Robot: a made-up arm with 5 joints. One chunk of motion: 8 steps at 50 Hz.
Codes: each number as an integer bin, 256 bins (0 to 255) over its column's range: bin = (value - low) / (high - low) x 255, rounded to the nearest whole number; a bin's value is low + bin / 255 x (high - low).
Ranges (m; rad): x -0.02..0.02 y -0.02..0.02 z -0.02..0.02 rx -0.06..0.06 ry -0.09..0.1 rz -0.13..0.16
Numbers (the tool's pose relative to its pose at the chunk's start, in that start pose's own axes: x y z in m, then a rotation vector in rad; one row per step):
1: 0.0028 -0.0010 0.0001 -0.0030 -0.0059 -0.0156
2: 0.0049 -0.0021 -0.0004 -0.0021 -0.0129 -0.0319
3: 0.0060 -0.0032 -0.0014 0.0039 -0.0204 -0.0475
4: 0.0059 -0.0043 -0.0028 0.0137 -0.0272 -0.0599
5: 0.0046 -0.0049 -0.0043 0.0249 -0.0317 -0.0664
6: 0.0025 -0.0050 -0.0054 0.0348 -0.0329 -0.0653
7: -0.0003 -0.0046 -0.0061 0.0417 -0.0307 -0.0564
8: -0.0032 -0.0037 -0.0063 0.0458 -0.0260 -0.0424
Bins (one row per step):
1: 145 121 128 121 113 101
2: 159 114 125 123 103 86
3: 166 107 119 136 93 73
4: 165 100 110 157 84 62
5: 157 96 100 180 78 56
6: 143 96 93 201 77 57
7: 126 98 89 216 80 65
8: 107 104 87 225 86 77

